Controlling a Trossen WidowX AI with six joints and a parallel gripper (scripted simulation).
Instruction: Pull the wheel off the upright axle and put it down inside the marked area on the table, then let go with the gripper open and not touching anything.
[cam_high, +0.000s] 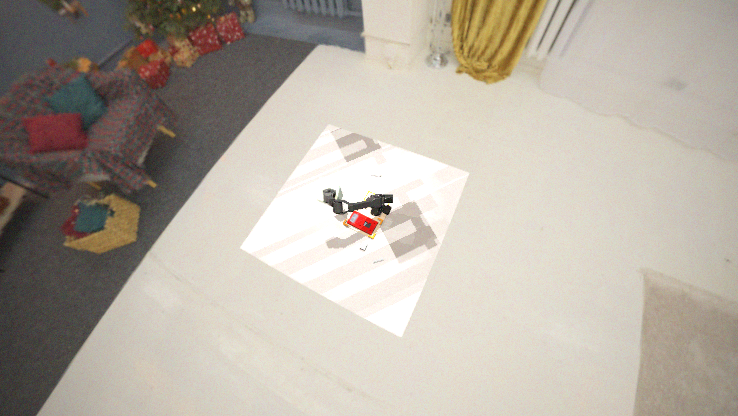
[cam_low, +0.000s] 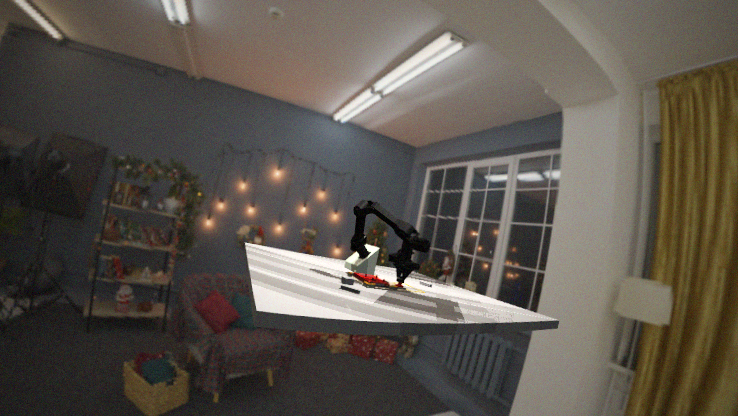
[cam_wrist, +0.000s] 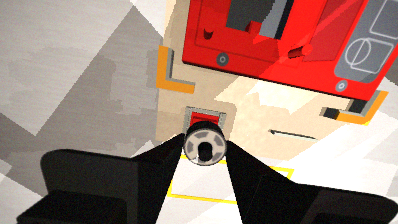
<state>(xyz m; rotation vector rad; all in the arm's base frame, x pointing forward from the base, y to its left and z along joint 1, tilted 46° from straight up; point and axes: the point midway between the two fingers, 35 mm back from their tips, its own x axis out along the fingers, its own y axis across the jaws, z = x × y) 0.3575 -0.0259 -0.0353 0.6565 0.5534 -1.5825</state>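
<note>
Right now my gripper tip is right at the wheel. Also, from my gripper tip: black axle 1 cm below; thin rod 13 cm ahead, 33 cm to the right, 3 cm below.
</note>
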